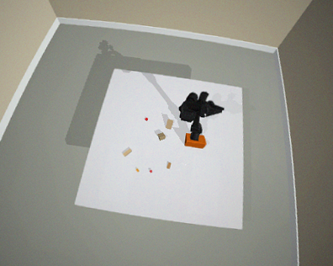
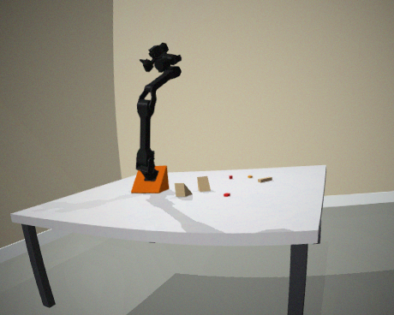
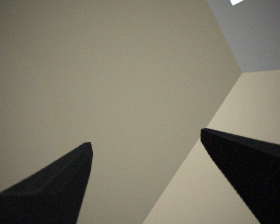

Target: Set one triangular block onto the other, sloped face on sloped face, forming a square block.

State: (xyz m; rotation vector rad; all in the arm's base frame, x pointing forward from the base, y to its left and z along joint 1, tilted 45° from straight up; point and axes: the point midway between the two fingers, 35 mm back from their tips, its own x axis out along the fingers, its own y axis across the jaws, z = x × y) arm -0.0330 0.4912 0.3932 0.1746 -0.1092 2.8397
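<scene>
My gripper tip is now 300 mm short of the block, 50 mm to the left of it and 700 mm above it. From my gripper tip the other things lie so: orange bit 440 mm ahead, 260 mm to the left, 710 mm below; tan bar 550 mm ahead, 130 mm to the left, 710 mm below.
</scene>
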